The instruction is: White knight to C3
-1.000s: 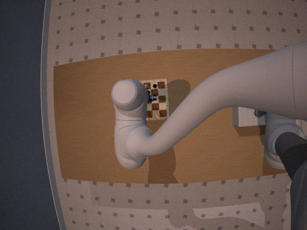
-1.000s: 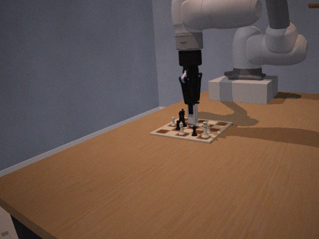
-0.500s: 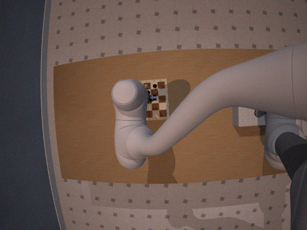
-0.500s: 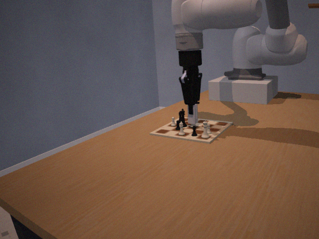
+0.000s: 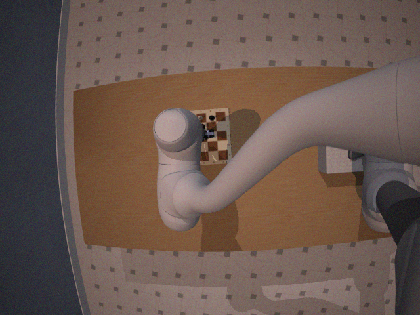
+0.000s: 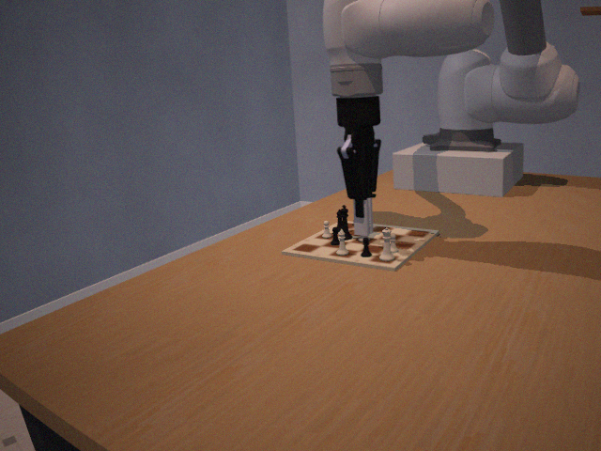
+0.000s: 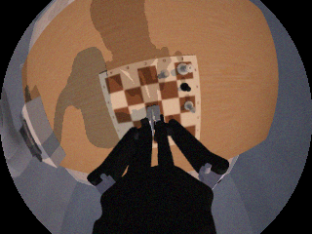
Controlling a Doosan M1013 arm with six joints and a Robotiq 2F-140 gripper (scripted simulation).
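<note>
Now: the tall black piece 4 cm to the right of my hand and 2 cm below it. Also, from my hand: white piece 8 cm ahead, 3 cm below, 1 cm to the right; then chessboard 5 cm below.
</note>
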